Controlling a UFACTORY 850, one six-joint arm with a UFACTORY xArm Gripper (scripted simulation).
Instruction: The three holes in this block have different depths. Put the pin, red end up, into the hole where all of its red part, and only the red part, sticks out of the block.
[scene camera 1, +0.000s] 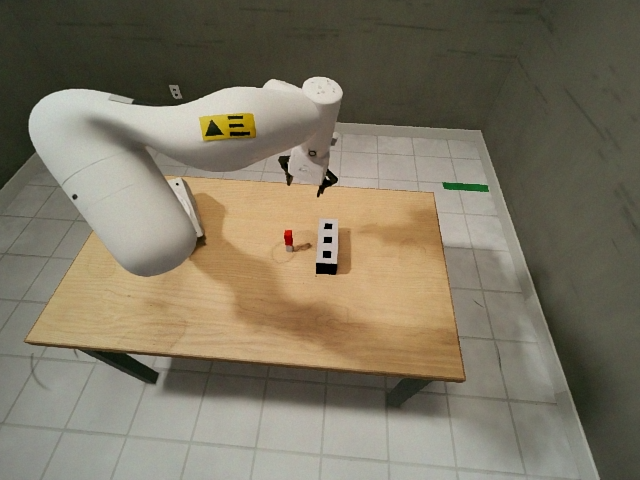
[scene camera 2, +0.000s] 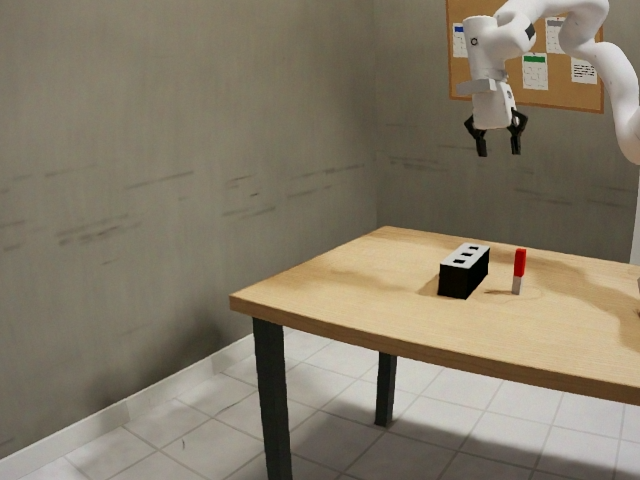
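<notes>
You'd find my gripper (scene camera 1: 304, 188) in the scene, and there's a block here too. I can see that block (scene camera 1: 327, 247) (scene camera 2: 459, 276) from both of those views.
</notes>
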